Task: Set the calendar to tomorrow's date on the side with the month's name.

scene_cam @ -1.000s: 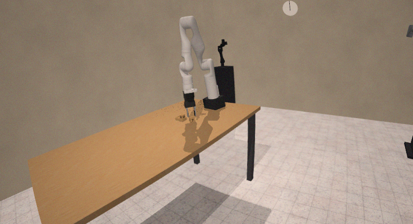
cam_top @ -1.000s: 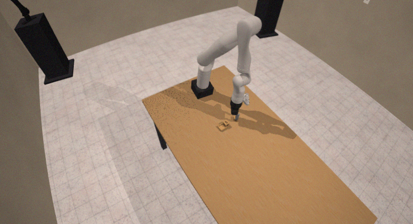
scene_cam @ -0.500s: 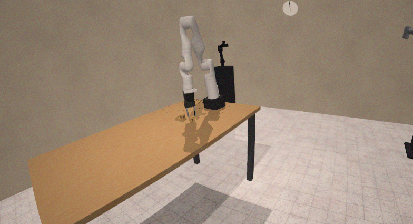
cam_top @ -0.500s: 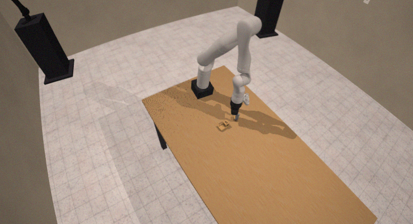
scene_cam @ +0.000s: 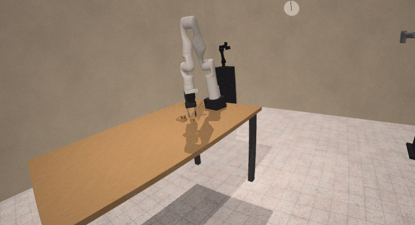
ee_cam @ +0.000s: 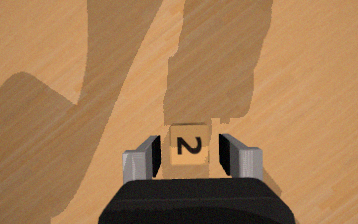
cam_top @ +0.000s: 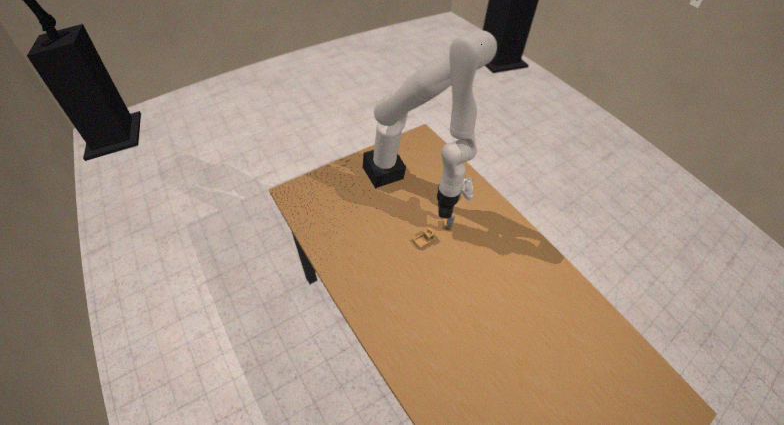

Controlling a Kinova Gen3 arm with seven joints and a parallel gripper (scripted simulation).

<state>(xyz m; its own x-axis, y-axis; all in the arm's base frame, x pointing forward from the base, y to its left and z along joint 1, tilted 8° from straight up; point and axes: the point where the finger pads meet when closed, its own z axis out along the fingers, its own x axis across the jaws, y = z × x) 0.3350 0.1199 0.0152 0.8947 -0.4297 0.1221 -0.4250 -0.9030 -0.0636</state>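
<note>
My gripper is now 40 mm above the wooden date cube. The rest, counted from my hand: wooden tray (20 mm ahead, 110 mm to the right, 50 mm below).
</note>
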